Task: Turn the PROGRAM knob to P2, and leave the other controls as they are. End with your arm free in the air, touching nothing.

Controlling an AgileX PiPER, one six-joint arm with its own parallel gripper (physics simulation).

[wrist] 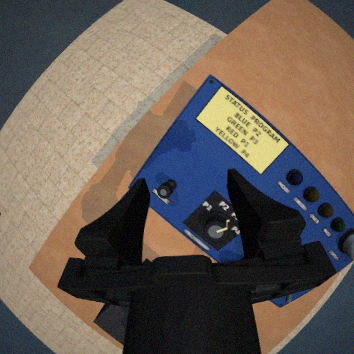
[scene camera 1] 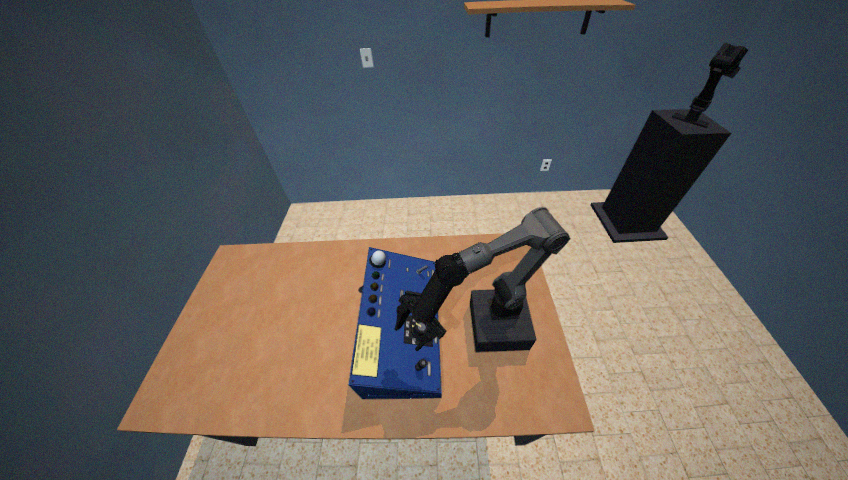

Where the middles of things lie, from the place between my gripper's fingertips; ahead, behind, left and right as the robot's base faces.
Now: hand 6 cm short of the blue control panel (scene camera 1: 384, 365), 17 cm to the left of it and 18 cm above it.
